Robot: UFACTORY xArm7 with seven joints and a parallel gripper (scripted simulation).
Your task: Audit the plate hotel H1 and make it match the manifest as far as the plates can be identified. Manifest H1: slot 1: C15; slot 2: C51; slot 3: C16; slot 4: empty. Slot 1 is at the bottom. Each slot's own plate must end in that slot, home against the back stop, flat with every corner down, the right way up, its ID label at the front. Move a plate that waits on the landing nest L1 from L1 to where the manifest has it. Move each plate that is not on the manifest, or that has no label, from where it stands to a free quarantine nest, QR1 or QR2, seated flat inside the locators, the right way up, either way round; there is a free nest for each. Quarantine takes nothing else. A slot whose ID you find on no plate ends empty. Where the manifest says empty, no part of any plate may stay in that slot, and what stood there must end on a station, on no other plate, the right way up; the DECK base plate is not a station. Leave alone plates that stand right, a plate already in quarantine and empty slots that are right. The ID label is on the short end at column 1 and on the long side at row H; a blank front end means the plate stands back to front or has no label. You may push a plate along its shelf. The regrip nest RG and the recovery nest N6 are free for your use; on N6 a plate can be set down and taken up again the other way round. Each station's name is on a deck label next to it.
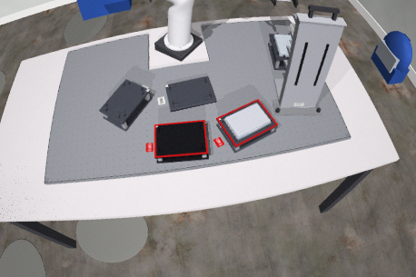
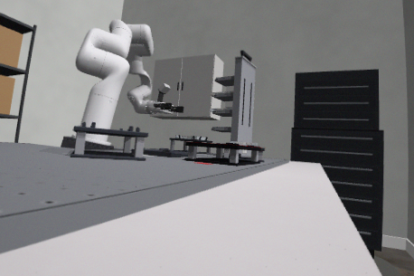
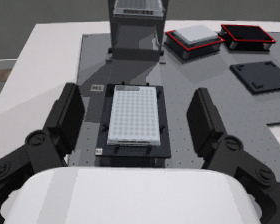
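The RG label lies 21 cm below my hand. Round my hand: H1 label: 25 cm ahead, 4 cm to the left, 21 cm below; then white plate: 40 cm ahead, 31 cm to the right, 17 cm below; then plate labelled C16: 28 cm ahead, 7 cm to the right, 5 cm above.
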